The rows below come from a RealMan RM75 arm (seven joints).
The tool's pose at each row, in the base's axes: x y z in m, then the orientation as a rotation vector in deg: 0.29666, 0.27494, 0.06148, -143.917, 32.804, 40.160; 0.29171, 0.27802, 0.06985, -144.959, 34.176, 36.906; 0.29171, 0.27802, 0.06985, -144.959, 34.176, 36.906; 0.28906, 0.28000, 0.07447, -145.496, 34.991, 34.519; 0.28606, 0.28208, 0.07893, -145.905, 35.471, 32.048; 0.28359, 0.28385, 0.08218, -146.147, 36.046, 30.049; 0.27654, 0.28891, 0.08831, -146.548, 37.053, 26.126; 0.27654, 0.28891, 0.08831, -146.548, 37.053, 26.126; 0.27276, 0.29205, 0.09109, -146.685, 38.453, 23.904
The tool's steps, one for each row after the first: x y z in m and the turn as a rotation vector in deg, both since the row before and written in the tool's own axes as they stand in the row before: -0.00941, -0.00268, -0.00289, 0.208, 2.673, 0.303; 0.00000, 0.00000, 0.00000, 0.000, 0.000, 0.000; -0.00514, -0.00173, -0.00171, 0.318, 1.847, 0.089; -0.00531, -0.00158, -0.00158, 0.436, 1.794, -0.162; -0.00414, -0.00123, -0.00106, 0.403, 1.467, 0.008; -0.01031, -0.00247, -0.00070, 0.801, 2.848, -0.058; 0.00000, 0.00000, 0.00000, 0.000, 0.000, 0.000; -0.00544, -0.00149, 0.00001, 0.435, 1.774, 0.567
